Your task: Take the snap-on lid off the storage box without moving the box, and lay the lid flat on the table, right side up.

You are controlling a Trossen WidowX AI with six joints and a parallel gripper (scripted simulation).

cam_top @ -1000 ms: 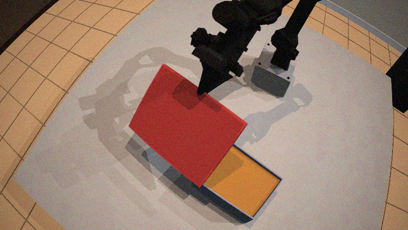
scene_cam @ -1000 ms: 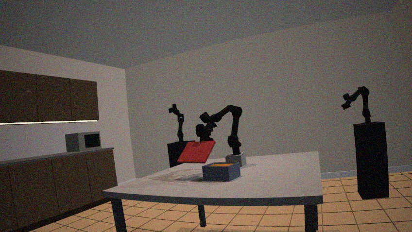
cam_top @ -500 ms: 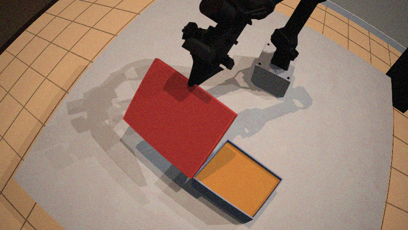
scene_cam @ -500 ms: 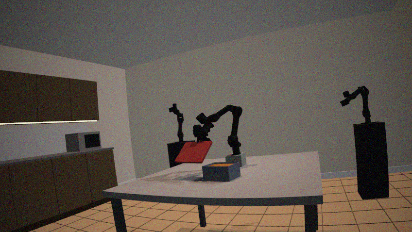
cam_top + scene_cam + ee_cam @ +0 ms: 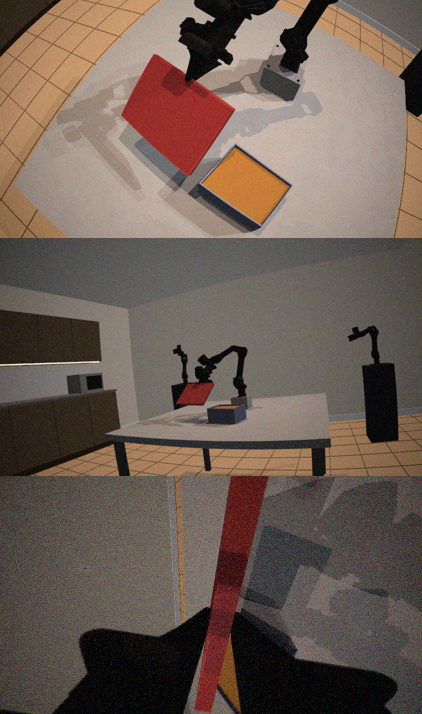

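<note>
My gripper tip is 60 mm short of the lid, 50 mm above it and 10 mm to the left of it. Round my gripper tip: storage box 220 mm to the left, 190 mm below, 110 mm ahead.
</note>
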